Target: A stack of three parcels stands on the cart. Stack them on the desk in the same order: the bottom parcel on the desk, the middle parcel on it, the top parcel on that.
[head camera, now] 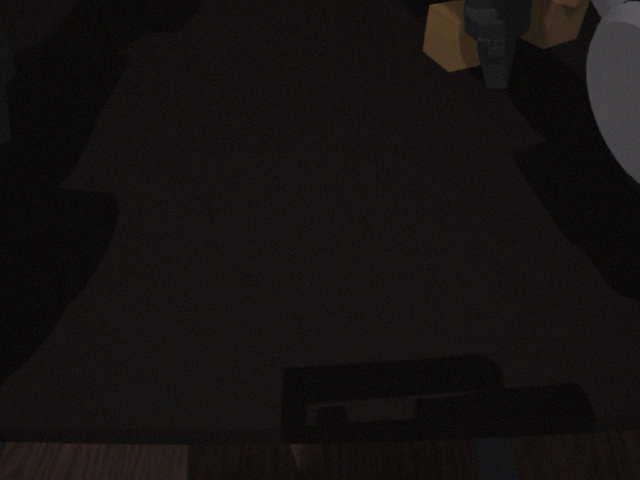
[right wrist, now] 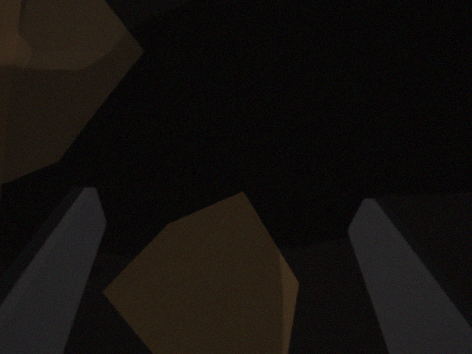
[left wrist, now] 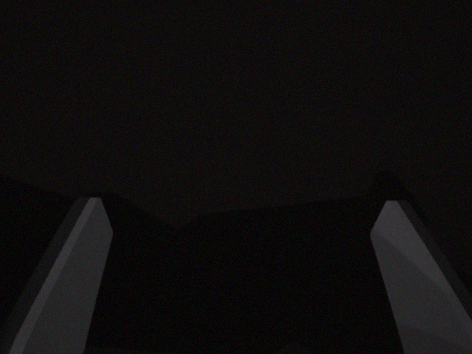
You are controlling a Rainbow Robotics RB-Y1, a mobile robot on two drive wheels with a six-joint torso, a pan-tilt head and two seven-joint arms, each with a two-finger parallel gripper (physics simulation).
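Places are measured from the robot's base along level axes (x ahead, y left, z up), in metres.
Pixels of known places: left gripper, fingertip midpoint: [left wrist: 244, 217]; right gripper, fingertip midpoint: [head camera: 500, 44] [right wrist: 233, 210].
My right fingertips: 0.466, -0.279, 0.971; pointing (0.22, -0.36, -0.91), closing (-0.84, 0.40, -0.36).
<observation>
Ahead of a thing's pixels: the offset from my right fingertips to its middle, as dx, dy, dz. "spot": to the spot under its first point. Level surfaces: height alone.
Two orange-brown box shapes, parcels by their look, show at the top right of the head view: one parcel {+0.022, +0.034, +0.004} [head camera: 448, 38] left of my right gripper [head camera: 496, 82] [right wrist: 229, 194] and another parcel {+0.075, -0.084, +0.004} [head camera: 555, 28] to its right. In the right wrist view one box {spot: +0.054, -0.059, +0.004} [right wrist: 60, 110] fills the upper left and another box [right wrist: 215, 280] shows low between the finger images, not gripped. Their stacking order cannot be told. My right gripper is open and empty. My left gripper [left wrist: 244, 217] is open and empty; part of it shows at the head view's left edge.
A dark flat surface {dz -0.021} [head camera: 310, 232] fills most of the head view; whether it is desk or cart cannot be told. Its front edge runs along the bottom, with wood floor {dz -0.971} [head camera: 93, 459] beyond. Dark shadows lie across it. A pale grey arm part [head camera: 617, 77] is at the right.
</observation>
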